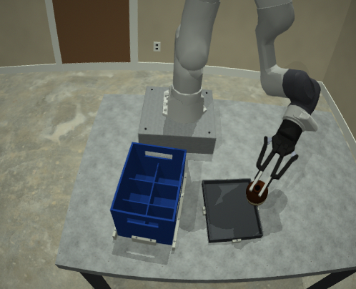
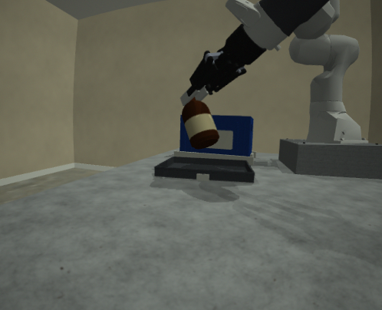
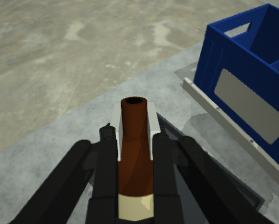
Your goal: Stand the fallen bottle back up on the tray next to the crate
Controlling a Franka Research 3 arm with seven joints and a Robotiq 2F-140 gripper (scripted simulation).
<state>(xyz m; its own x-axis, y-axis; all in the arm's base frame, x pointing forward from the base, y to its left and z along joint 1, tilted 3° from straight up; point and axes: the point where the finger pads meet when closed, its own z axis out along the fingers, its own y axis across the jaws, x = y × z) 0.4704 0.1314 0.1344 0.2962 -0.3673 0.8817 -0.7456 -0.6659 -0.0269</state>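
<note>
My gripper is now 60 mm above the brown bottle, 10 mm to the right of it and 10 mm past it. Also, from my hand: blue crate: 310 mm to the right, 130 mm below, 100 mm behind; dark grey tray: 200 mm below, 40 mm to the right, 40 mm behind.
</note>
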